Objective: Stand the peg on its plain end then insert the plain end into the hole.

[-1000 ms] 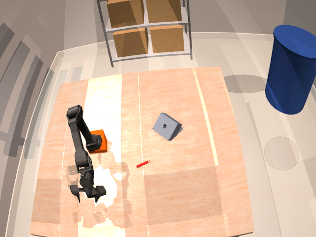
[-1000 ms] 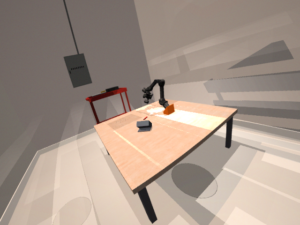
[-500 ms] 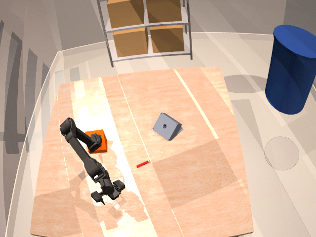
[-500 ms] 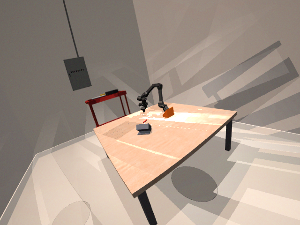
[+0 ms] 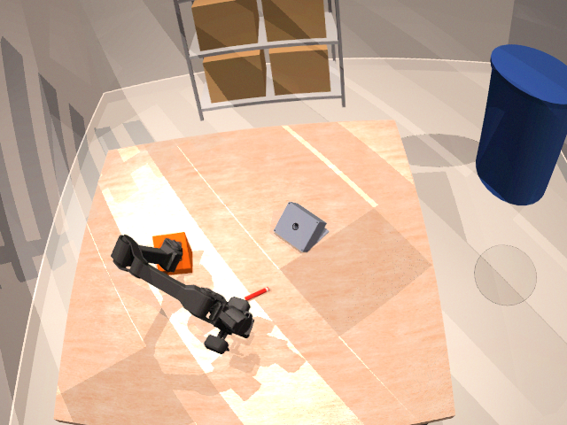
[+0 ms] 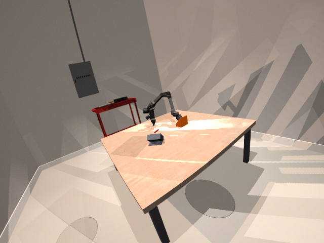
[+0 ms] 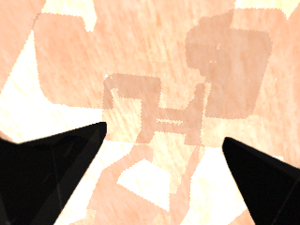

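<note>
My gripper tip is 180 mm to the right of the red peg, 70 mm short of it and 20 mm above it. From my gripper tip the other things lie so: grey sloped panel 400 mm to the left, 200 mm ahead, 10 mm above.
</note>
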